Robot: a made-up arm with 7 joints. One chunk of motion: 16 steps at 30 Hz.
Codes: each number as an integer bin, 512 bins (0 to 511) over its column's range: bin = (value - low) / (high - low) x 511, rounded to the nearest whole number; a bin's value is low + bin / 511 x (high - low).
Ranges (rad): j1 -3.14..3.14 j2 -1.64..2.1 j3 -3.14..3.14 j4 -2.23..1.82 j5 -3..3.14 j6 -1.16..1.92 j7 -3.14..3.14
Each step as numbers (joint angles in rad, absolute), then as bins.
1 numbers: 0.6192 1.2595 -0.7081 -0.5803 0.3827 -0.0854 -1.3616
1 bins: 306 396 198 208 282 178 145
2 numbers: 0.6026 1.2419 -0.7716 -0.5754 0.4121 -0.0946 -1.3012
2 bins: 305 394 193 209 284 177 150
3 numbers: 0.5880 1.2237 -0.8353 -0.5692 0.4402 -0.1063 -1.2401
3 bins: 303 391 188 210 286 175 155
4 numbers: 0.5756 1.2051 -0.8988 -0.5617 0.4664 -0.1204 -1.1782
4 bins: 302 389 182 210 288 172 160
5 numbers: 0.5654 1.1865 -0.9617 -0.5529 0.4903 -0.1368 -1.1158
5 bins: 302 386 177 212 290 170 165
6 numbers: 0.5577 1.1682 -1.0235 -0.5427 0.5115 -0.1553 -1.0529
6 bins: 301 384 172 213 292 167 170
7 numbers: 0.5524 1.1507 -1.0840 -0.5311 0.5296 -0.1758 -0.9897
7 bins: 300 381 167 214 294 163 175
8 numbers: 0.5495 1.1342 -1.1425 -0.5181 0.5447 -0.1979 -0.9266
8 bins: 300 379 163 216 295 160 180
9 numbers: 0.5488 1.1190 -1.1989 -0.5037 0.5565 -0.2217 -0.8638
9 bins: 300 377 158 218 296 156 185
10 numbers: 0.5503 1.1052 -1.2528 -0.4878 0.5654 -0.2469 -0.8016
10 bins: 300 375 154 220 297 151 190
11 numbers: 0.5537 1.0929 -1.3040 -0.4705 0.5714 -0.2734 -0.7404
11 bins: 301 373 149 222 297 147 195
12 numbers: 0.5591 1.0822 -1.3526 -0.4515 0.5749 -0.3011 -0.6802
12 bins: 301 372 145 224 298 142 200
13 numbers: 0.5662 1.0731 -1.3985 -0.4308 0.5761 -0.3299 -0.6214
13 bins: 302 371 142 227 298 138 205
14 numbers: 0.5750 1.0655 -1.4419 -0.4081 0.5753 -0.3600 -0.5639
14 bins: 302 370 138 230 298 133 210
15 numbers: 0.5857 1.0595 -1.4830 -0.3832 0.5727 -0.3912 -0.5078
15 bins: 303 369 135 233 297 128 214
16 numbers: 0.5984 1.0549 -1.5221 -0.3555 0.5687 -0.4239 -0.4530
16 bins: 304 368 132 237 297 122 219
